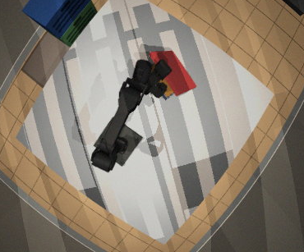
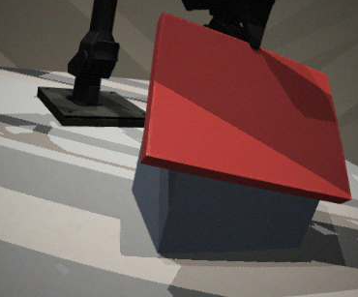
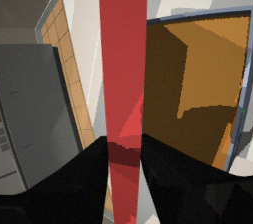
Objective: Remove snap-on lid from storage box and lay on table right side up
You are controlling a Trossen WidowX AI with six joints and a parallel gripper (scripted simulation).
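The red lid is 50 mm below my gripper tip, 50 mm ahead of it and 40 mm to the right of it. The rest, counted from my gripper tip: blue-grey storage box: 170 mm below, 20 mm ahead, 10 mm to the right.
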